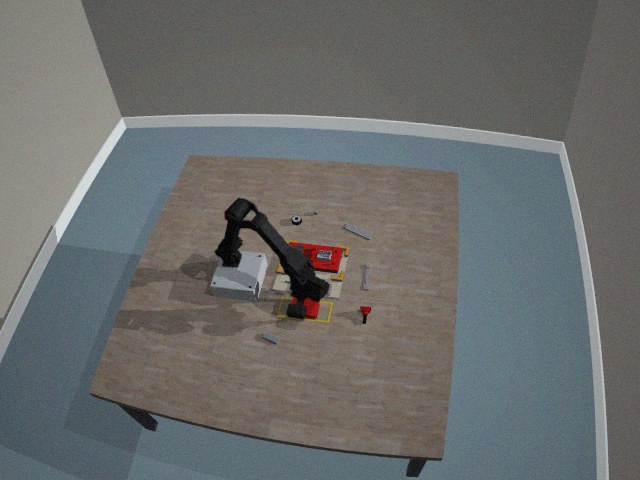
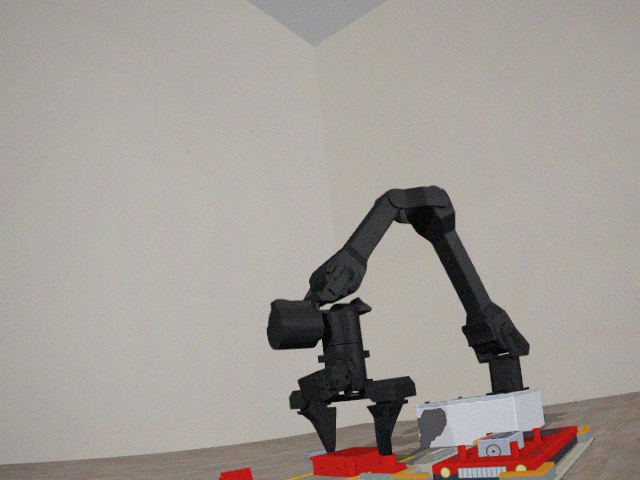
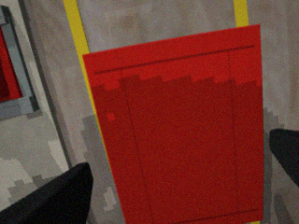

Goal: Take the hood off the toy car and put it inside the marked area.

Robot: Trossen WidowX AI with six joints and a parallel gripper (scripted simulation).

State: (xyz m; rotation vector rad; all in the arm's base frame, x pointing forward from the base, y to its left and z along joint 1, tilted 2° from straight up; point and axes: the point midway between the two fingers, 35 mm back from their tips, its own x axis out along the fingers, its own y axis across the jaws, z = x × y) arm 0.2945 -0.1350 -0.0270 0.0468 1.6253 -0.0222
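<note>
Now: gripper tip right at the red hood. Also, from my gripper tip: black wheel (10 cm behind, 41 cm to the left, 1 cm below).
</note>
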